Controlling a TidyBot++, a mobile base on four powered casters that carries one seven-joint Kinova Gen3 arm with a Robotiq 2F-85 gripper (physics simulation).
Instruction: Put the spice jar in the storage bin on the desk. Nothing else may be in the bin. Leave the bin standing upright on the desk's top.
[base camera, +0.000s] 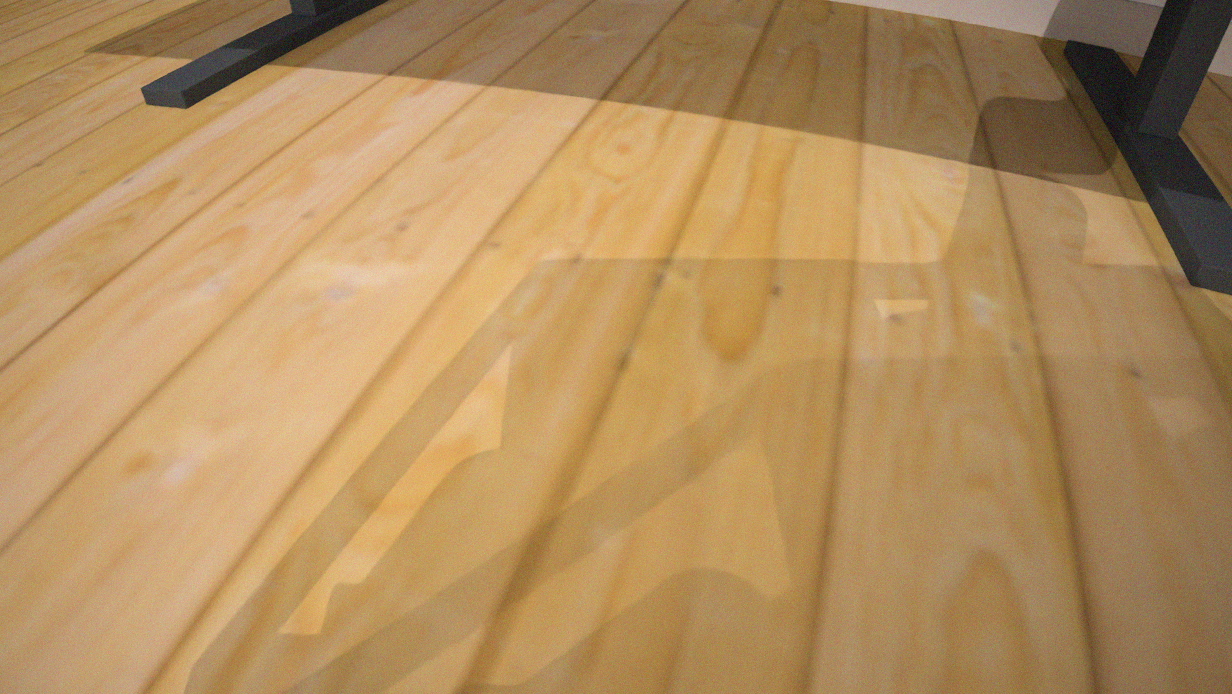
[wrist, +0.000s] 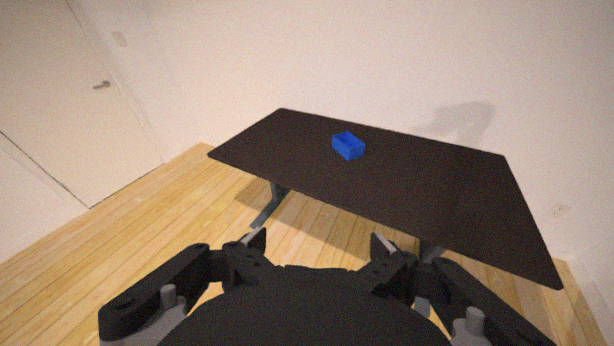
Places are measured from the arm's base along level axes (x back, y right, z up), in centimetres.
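Where they show: gripper, fingertip midpoint: (wrist: 317, 241).
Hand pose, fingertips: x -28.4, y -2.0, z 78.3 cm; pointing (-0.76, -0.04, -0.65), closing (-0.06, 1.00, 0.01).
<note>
After its pixels a point has its place.
The storage bin (wrist: 348, 146) {z 32.5, x -115.7, y 9.1 cm} is a small blue open-topped box. It stands upright on the dark desk (wrist: 425, 185) {z 32.4, x -87.4, y 43.5 cm}, towards the desk's back left in the wrist view. Its inside shows in part as blue walls; the bottom is too small to make out. My gripper (wrist: 317, 241) {z 78.3, x -28.4, y -2.0 cm} is open, with its fingers wide apart and no object between them. It is in front of the desk, some way short of the bin. The spice jar does not show in either view.
Dark desk feet (base camera: 250, 56) {z -37.4, x -108.3, y -49.1 cm} (base camera: 1155, 172) stand on the wooden floor at the upper left and right of the base camera view. A wall (wrist: 400, 60) {z 72.5, x -147.5, y 34.4 cm} runs behind the desk. A door (wrist: 55, 100) {z 50.5, x -127.4, y -208.7 cm} with a handle is at the left of the wrist view.
</note>
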